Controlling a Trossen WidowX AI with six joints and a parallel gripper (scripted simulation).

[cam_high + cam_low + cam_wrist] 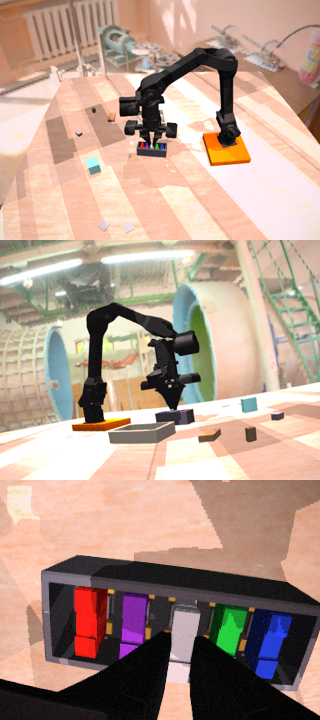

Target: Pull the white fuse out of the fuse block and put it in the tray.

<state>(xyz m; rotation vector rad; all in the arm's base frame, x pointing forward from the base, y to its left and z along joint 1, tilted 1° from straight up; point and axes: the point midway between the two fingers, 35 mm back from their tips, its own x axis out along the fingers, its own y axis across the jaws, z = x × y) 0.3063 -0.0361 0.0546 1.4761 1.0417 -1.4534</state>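
My gripper tip is now 190 mm to the left of the tray, 40 mm above it and 30 mm past it. The rest, counted from my gripper tip: tan block (260 mm to the right, 140 mm ahead, 40 mm below); small grey cube (290 mm ahead, 180 mm to the right, 40 mm below); white fuse (10 mm below).
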